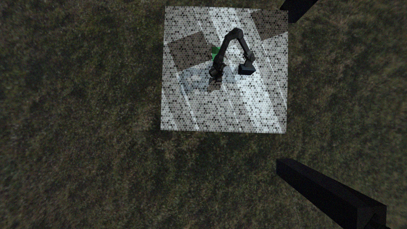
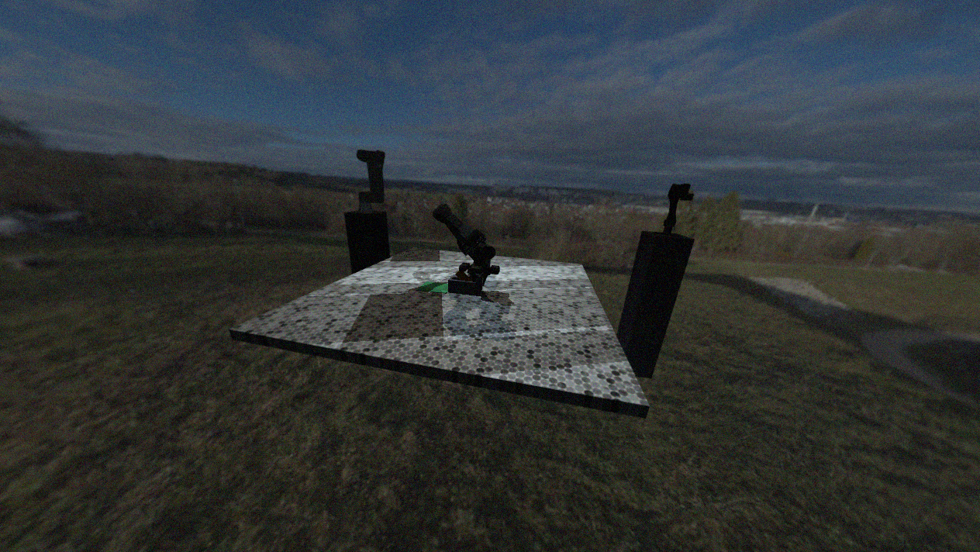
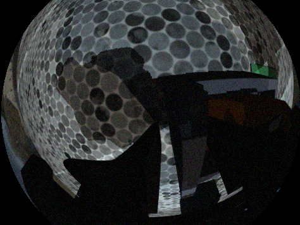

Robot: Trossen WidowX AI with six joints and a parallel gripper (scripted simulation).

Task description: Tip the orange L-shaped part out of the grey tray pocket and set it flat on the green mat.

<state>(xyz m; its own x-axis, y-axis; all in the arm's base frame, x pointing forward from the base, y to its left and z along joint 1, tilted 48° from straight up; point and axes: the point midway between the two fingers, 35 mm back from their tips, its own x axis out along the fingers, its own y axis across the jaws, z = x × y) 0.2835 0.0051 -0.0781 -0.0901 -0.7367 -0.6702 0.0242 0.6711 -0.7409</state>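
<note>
The orange L-shaped part lies 50 mm to the right of my gripper tip, 10 mm behind it and 10 mm above it. From my gripper tip the other things lie so: green mat (220 mm to the right, 50 mm below, 10 mm behind).
</note>
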